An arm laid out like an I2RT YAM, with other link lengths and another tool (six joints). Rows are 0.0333 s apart.
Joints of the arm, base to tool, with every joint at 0 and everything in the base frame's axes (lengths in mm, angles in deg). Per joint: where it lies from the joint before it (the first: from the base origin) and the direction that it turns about. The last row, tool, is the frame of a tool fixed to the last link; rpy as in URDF.
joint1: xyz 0 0 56.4 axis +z
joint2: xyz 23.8 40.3 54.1 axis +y
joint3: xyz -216.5 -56.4 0 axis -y
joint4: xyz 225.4 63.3 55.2 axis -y
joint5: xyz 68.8 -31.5 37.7 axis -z
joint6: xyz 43.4 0 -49.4 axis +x
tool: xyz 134 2 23 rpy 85.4 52.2 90
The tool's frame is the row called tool.
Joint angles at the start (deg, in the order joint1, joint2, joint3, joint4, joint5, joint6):
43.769, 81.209, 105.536, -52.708, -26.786, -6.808
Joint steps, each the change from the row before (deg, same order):
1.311, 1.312, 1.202, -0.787, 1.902, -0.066
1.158, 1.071, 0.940, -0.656, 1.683, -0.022
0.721, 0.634, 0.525, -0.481, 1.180, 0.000
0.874, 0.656, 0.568, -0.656, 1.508, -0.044
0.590, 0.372, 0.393, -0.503, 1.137, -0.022
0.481, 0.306, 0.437, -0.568, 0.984, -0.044
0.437, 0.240, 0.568, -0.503, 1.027, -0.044
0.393, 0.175, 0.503, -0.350, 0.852, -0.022
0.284, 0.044, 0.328, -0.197, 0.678, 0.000
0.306, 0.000, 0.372, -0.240, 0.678, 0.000
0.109, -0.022, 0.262, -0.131, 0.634, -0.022
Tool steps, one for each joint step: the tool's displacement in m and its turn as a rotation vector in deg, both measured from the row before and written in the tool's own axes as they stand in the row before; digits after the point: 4 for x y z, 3 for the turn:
0.0020, -0.0008, 0.0062, 1.203, 0.559, -0.200
0.0021, -0.0006, 0.0053, 1.070, 0.486, -0.187
0.0016, -0.0009, 0.0033, 0.830, 0.309, -0.085
0.0022, -0.0012, 0.0035, 1.091, 0.360, -0.166
0.0014, -0.0008, 0.0018, 0.831, 0.166, -0.136
0.0012, -0.0006, 0.0011, 0.749, 0.142, -0.133
0.0000, 0.0000, 0.0001, 0.687, -0.114, -0.223
-0.0003, 0.0005, -0.0002, 0.490, -0.177, -0.233
-0.0005, 0.0005, -0.0006, 0.356, -0.245, -0.191
-0.0005, 0.0009, -0.0010, 0.318, -0.270, -0.215
-0.0012, -0.0002, -0.0010, 0.398, -0.380, -0.148

